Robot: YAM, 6 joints.
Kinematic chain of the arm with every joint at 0, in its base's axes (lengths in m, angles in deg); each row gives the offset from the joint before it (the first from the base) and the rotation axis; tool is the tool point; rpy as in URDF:
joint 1: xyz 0 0 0.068 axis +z
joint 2: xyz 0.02 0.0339 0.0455 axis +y
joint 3: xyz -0.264 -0.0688 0 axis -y
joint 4: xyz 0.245 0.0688 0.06 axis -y
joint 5: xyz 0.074 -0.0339 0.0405 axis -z
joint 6: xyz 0.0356 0 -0.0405 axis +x
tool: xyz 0 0 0 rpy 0 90 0
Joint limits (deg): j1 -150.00..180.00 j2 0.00..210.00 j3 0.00..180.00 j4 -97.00..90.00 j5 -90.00..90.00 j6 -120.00..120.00
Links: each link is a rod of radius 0.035 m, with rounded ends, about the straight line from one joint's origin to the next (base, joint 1, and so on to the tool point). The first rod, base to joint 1, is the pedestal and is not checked.
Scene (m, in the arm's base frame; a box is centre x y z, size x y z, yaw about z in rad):
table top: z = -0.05
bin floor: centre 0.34 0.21 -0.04 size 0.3 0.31 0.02 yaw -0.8
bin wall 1: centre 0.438 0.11 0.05 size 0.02 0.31 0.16 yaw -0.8
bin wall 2: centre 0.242 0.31 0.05 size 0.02 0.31 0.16 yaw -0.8
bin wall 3: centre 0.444 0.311 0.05 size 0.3 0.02 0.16 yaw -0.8
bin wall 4: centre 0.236 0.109 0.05 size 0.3 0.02 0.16 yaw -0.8
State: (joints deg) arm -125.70 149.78 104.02 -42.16 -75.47 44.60
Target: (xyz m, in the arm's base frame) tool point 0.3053 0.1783 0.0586
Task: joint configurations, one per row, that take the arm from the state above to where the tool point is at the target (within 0.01 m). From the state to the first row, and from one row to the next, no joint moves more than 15 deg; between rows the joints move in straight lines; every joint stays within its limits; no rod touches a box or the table.
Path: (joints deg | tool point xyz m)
1: -112.04 145.92 102.05 -43.87 -75.94 44.60 | -0.1407 -0.4395 0.0523
2: -98.38 142.06 100.09 -45.58 -76.41 44.60 | -0.0319 -0.4542 0.0743
3: -84.71 138.21 98.12 -47.29 -76.88 44.60 | 0.0757 -0.4416 0.0956
4: -71.05 134.35 96.15 -49.00 -77.35 44.60 | 0.1751 -0.4032 0.1162
5: -57.39 130.49 94.19 -50.71 -77.82 44.60 | 0.2603 -0.3423 0.1362
6: -43.73 126.63 92.22 -52.42 -78.29 44.60 | 0.3262 -0.2638 0.1553
7: -30.06 122.77 90.26 -54.13 -78.76 44.60 | 0.3693 -0.1734 0.1736
8: -16.40 118.91 88.29 -55.84 -79.23 44.60 | 0.3878 -0.0777 0.1909
9: -2.74 115.06 86.32 -57.55 -79.70 44.60 | 0.3819 0.0168 0.2073
10: 10.92 111.20 84.36 -59.26 -80.17 44.60 | 0.3533 0.1039 0.2227
11: 24.58 107.34 82.39 -60.97 -80.65 44.60 | 0.3053 0.1783 0.2370
12: 24.60 120.27 79.25 -58.73 -79.62 44.60 | 0.3161 0.1832 0.1467
13: 24.62 133.20 76.12 -56.48 -78.59 44.60 | 0.3053 0.1783 0.0586

